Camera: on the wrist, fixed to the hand. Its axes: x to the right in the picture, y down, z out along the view.
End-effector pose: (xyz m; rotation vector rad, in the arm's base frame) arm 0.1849 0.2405 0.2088 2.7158 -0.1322 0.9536
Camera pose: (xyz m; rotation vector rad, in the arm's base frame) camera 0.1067 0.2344 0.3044 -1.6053 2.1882 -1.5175
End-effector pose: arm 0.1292 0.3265 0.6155 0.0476 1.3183 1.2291
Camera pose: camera 0.0182 0.2736 0.6016 -0.7059 -1.2780 -2.6283
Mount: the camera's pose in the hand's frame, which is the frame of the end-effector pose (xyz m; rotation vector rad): -0.0013 0.0395 -0.1172 -0.2852 0.4382 1.5823
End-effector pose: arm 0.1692 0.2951 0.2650 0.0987 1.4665 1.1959
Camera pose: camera 0.0570 0.2432 0.2691 -0.8841 -1.3172 -2.5138
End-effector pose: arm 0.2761 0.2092 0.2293 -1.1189 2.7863 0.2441
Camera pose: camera 0.2427 0.2151 0.3482 -1.0275 -2.4180 -0.3954
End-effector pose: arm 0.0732 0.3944 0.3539 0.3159 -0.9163 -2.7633
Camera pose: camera 0.1110 0.2980 0.2862 0.0484 -0.3106 -1.2305
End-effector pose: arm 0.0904 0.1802 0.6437 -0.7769 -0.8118 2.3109
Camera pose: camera 0.1577 0.1955 0.5411 1.5515 0.1379 -1.7340
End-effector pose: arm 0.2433 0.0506 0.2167 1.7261 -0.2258 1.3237
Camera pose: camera 0.1397 0.1150 0.2371 0.7492 -1.6354 2.4828
